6 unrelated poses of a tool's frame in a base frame.
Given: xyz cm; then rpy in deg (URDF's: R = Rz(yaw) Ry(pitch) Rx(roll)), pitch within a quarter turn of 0, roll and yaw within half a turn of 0.
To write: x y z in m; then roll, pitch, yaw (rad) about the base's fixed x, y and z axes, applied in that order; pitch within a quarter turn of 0, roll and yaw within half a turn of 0. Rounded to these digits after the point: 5 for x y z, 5 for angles.
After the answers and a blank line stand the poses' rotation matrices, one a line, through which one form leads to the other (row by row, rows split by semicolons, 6 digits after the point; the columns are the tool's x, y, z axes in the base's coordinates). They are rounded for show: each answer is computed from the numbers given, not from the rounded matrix.
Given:
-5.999 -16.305 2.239 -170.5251 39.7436 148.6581
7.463 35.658 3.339 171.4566 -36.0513 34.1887
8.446 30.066 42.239 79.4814 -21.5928 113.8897
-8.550 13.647 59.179 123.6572 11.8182 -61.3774
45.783 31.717 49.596 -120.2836 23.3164 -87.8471
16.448 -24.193 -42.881 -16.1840 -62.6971 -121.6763
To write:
-0.05999 -0.16305 0.02239 -2.97622 0.69366 2.59457
0.07463 0.35658 0.03339 2.99248 -0.62921 0.59671
0.08446 0.30066 0.42239 1.38721 -0.37687 1.98775
-0.08550 0.13647 0.59179 2.15823 0.20627 -1.07124
0.45783 0.31717 0.49596 -2.09934 0.40695 -1.53322
0.16448 -0.24193 -0.42881 -0.28246 -1.09427 -2.12365

-0.656712 0.602938 0.452985; 0.399945 0.787683 -0.468613; -0.639353 -0.126575 -0.758424
0.668776 0.483365 0.564886; 0.454307 -0.867140 0.204139; 0.588509 0.120108 -0.799519
-0.376557 -0.020384 0.926169; 0.850162 -0.404756 0.336746; 0.368008 0.914198 0.169744
0.468884 -0.404830 -0.785023; -0.859187 -0.415136 -0.299099; -0.204807 0.814724 -0.542475
0.034498 -0.516765 0.855432; -0.917685 0.322611 0.231898; -0.395808 -0.793017 -0.463097
-0.240870 0.687246 0.685328; -0.390362 -0.715086 0.579888; 0.888594 -0.127849 0.440517

